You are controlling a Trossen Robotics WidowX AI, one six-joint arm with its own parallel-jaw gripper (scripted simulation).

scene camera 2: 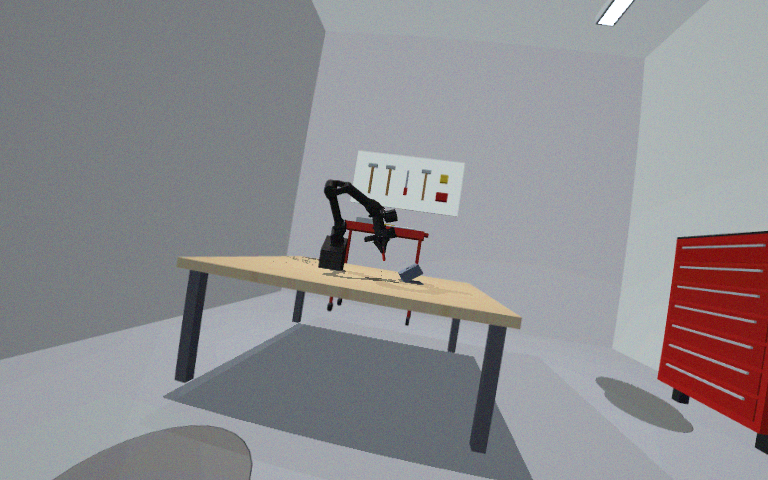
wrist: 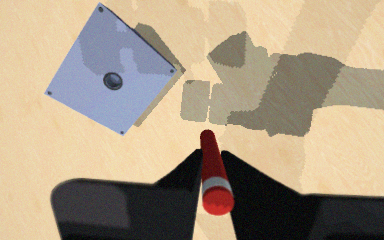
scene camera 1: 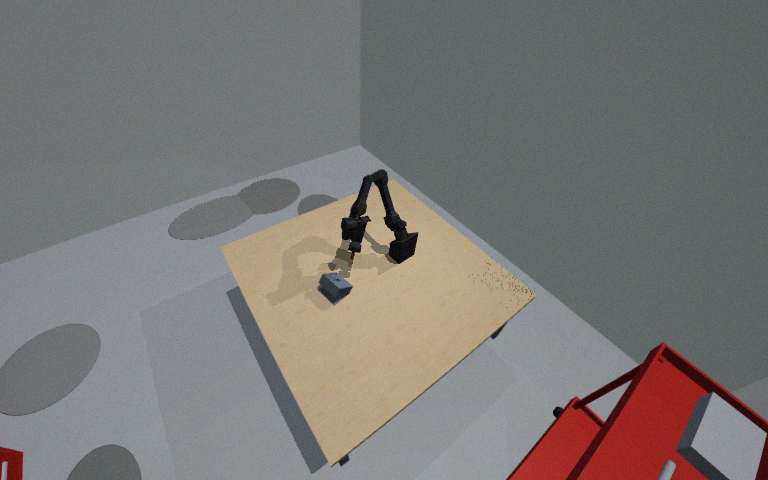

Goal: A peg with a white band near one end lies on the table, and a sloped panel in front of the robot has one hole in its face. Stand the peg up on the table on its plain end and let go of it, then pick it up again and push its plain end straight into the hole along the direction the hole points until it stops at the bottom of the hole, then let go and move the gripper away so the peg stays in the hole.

My gripper (wrist: 211, 155) carries a red peg (wrist: 217, 198).
